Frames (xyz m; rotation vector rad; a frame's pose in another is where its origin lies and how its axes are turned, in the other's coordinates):
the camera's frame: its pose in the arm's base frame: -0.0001 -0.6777 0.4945 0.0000 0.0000 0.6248
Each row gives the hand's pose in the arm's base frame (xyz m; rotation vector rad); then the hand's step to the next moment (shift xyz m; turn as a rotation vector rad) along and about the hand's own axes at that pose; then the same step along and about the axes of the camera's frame.
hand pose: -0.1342 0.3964 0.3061 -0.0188 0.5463 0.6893
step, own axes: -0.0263 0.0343 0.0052 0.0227 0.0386 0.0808
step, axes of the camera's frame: -0.0216 0.0302 0.0227 0.0583 0.0309 0.0647
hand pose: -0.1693 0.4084 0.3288 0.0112 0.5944 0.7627
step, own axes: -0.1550 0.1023 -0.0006 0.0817 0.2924 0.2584
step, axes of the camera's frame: -0.1407 0.0689 0.0997 0.1777 0.2648 0.2392
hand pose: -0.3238 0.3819 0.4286 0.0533 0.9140 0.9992
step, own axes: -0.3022 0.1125 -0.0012 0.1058 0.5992 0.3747
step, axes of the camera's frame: -0.2108 -0.0453 0.2397 0.2091 0.5309 0.4302
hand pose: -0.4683 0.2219 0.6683 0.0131 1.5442 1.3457
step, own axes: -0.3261 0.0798 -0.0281 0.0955 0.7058 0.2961
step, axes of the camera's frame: -0.0383 -0.1982 0.2697 0.1066 0.5764 0.5013
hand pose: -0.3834 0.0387 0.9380 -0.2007 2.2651 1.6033
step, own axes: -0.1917 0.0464 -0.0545 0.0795 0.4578 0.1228
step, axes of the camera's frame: 0.0927 -0.1307 0.1272 0.0075 0.3406 0.3390
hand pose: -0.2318 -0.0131 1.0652 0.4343 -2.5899 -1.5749
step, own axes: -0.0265 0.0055 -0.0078 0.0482 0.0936 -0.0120
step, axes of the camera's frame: 0.0228 -0.0126 0.0106 -0.0407 0.0498 0.0842
